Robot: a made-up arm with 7 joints. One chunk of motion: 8 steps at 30 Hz.
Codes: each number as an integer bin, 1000 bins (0 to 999) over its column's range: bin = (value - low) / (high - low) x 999, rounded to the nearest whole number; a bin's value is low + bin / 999 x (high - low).
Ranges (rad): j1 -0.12..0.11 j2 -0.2..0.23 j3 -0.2..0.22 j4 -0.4..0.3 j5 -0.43..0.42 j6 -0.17..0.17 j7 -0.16..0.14
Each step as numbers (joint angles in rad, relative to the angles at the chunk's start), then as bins.
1 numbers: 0.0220 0.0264 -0.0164 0.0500 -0.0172 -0.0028 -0.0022
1 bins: 617 526 437 642 485 491 525
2 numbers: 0.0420 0.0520 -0.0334 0.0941 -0.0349 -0.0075 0.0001
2 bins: 704 585 396 705 464 477 533
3 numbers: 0.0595 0.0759 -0.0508 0.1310 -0.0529 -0.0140 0.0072
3 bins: 780 641 355 758 443 458 557
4 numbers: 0.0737 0.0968 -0.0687 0.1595 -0.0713 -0.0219 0.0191
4 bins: 841 690 312 798 422 435 596
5 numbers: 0.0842 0.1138 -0.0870 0.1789 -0.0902 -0.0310 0.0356
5 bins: 887 729 269 826 399 408 651
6 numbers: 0.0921 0.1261 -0.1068 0.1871 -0.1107 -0.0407 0.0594
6 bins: 921 758 222 838 375 380 731
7 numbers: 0.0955 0.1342 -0.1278 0.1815 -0.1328 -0.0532 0.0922
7 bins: 936 776 172 830 349 343 840
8 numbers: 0.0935 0.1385 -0.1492 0.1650 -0.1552 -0.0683 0.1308
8 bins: 927 786 121 806 323 299 968
